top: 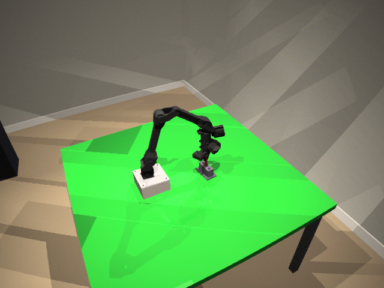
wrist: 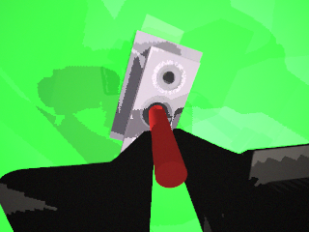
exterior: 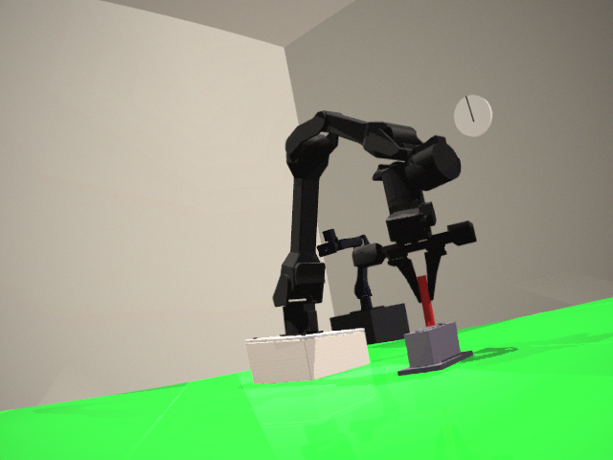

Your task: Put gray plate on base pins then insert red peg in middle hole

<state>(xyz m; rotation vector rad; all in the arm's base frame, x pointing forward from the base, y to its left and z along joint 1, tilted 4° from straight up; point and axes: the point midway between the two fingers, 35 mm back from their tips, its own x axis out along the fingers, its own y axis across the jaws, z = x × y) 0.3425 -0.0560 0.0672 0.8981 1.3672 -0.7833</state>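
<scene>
My gripper tip is now right at the red peg. The rest, counted from my gripper tip: base 90 mm below; then gray plate 50 mm below.
</scene>
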